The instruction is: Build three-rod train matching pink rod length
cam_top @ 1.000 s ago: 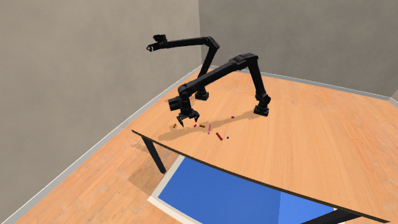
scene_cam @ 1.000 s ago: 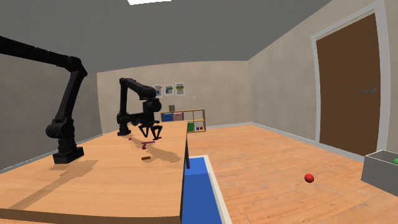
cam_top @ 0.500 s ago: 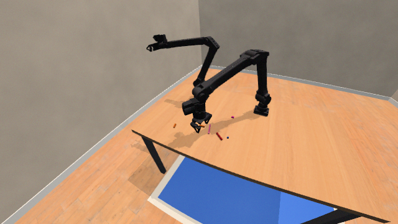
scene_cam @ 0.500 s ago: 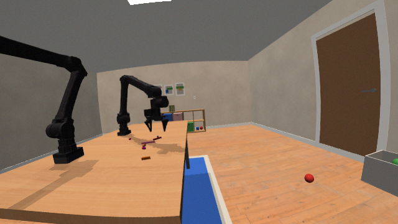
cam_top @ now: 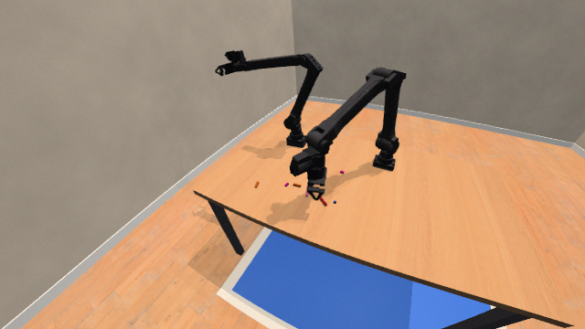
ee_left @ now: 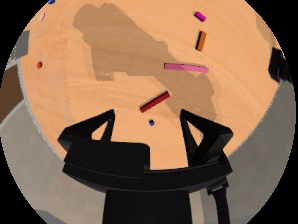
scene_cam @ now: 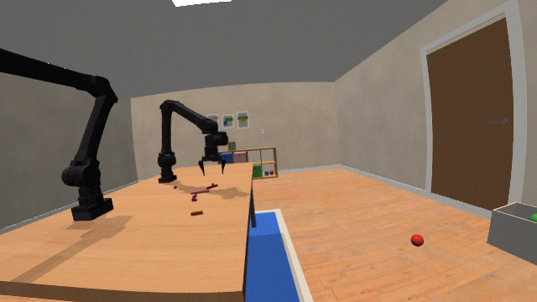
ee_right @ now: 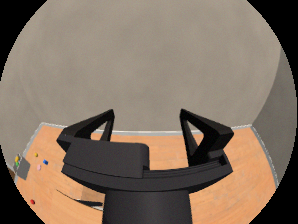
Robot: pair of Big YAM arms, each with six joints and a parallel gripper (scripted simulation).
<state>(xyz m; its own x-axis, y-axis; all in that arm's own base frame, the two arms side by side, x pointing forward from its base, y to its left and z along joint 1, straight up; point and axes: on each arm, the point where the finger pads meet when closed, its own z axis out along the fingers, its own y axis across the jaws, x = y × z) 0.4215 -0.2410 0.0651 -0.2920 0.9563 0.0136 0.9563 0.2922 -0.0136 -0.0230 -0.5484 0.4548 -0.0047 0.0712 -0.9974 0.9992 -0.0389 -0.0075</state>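
Right now my left hand is 30 mm past the tiny blue rod, 70 mm to the right of it and 80 mm above it. The rest, counted from my left hand: red rod: 20 mm behind, 20 mm to the left, 80 mm below; pink rod: 60 mm behind, 70 mm to the right, 80 mm below.
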